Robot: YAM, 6 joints.
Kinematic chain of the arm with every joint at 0, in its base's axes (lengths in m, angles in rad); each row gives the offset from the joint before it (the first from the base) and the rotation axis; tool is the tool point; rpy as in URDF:
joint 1: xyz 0 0 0.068 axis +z
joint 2: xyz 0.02 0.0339 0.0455 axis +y
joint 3: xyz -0.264 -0.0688 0 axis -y
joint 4: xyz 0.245 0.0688 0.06 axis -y
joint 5: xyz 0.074 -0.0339 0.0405 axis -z
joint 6: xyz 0.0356 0 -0.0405 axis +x
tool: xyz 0 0 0 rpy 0 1.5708 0
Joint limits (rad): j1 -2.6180..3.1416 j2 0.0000..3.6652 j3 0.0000..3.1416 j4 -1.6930..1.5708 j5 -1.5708..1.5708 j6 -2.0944..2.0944
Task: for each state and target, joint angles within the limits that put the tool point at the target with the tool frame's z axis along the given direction. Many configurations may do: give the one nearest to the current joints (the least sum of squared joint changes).
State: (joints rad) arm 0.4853 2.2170 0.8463 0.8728 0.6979 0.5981
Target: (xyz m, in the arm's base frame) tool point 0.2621 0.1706 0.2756 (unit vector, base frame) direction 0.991 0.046 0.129
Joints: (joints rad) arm 0.6402 1.4402 0.7234 0.8724 0.5882 0.5981
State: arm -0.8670 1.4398 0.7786 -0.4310 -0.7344 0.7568
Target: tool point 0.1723 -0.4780 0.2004 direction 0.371 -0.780 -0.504
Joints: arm -1.2311 2.1859 1.6508 0.0045 -0.0900 0.7568
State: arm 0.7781 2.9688 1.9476 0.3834 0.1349 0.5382
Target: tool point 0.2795 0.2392 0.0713 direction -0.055 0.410 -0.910
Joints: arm 0.6735 2.0992 1.1421 -0.3841 -0.3628 0.5382
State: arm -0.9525 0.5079 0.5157 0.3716 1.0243 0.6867
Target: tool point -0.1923 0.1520 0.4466 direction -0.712 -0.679 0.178
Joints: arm -0.8123 0.0020 1.3327 0.2226 1.3918 0.6867
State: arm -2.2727 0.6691 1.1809 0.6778 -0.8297 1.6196
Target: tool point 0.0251 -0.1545 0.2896 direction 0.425 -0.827 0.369
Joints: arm -1.4912 0.6264 0.3028 0.7297 -0.3659 1.6196
